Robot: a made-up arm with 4 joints.
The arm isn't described. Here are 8 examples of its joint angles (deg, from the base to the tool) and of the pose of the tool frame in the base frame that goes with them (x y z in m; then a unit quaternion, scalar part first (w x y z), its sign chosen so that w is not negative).
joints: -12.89 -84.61 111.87 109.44
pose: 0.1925 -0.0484 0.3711 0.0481 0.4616 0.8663 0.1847
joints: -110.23 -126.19 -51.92 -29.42
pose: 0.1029 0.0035 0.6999 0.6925 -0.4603 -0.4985 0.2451
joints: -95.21 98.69 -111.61 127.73
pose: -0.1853 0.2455 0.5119 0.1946 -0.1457 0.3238 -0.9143
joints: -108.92 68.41 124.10 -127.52
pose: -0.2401 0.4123 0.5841 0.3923 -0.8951 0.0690 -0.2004
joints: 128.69 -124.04 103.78 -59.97
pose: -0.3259 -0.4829 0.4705 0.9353 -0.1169 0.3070 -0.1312
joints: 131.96 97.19 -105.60 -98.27
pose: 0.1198 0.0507 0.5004 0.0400 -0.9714 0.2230 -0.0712
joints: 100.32 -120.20 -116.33 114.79
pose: -0.1213 -0.2552 0.4354 0.1868 -0.3518 -0.9029 -0.1613
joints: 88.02 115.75 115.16 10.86
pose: 0.2106 -0.3803 0.2455 0.2890 -0.0422 0.5680 0.7694
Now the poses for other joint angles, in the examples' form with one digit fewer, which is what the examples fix.
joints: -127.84 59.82 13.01 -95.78
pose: -0.578 -0.084 0.243 0.061 0.524 0.825 0.204
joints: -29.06 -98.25 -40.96 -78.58
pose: 0.131 -0.307 0.441 0.981 -0.157 -0.031 -0.107
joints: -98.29 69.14 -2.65 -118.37
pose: -0.538 0.116 0.398 0.036 -0.637 -0.768 0.056
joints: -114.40 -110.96 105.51 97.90
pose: -0.008 0.188 0.479 0.158 -0.347 0.921 0.078
